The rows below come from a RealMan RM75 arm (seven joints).
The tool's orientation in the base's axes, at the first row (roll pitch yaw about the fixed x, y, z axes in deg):
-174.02 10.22 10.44
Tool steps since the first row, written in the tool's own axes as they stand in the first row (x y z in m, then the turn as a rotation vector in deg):
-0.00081 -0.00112 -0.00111 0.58 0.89 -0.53
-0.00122 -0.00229 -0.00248 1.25 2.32 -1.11
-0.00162 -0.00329 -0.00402 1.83 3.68 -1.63
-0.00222 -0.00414 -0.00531 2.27 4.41 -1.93
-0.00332 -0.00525 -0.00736 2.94 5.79 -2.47
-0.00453 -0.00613 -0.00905 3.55 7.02 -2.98
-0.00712 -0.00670 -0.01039 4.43 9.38 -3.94
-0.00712 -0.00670 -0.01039 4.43 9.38 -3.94
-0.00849 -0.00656 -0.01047 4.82 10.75 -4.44
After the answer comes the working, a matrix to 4 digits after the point.
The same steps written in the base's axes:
-0.00075 0.00088 0.00134 0.81 -0.81 0.32
-0.00107 0.00186 0.00288 1.80 -2.13 0.63
-0.00133 0.00266 0.00456 2.68 -3.40 0.89
-0.00180 0.00329 0.00602 3.28 -4.06 1.03
-0.00265 0.00404 0.00833 4.26 -5.33 1.30
-0.00364 0.00457 0.01029 5.15 -6.47 1.57
-0.00598 0.00457 0.01212 6.57 -8.69 2.11
-0.00598 0.00457 0.01212 6.57 -8.69 2.11
-0.00727 0.00419 0.01243 7.26 -10.00 2.39

The tool's axes in the first row as the columns of a matrix, in the base's axes (rounded; the answer above uses it unrounded):
0.9678 0.1620 -0.1924
0.1783 -0.9814 0.0705
-0.1774 -0.1025 -0.9788

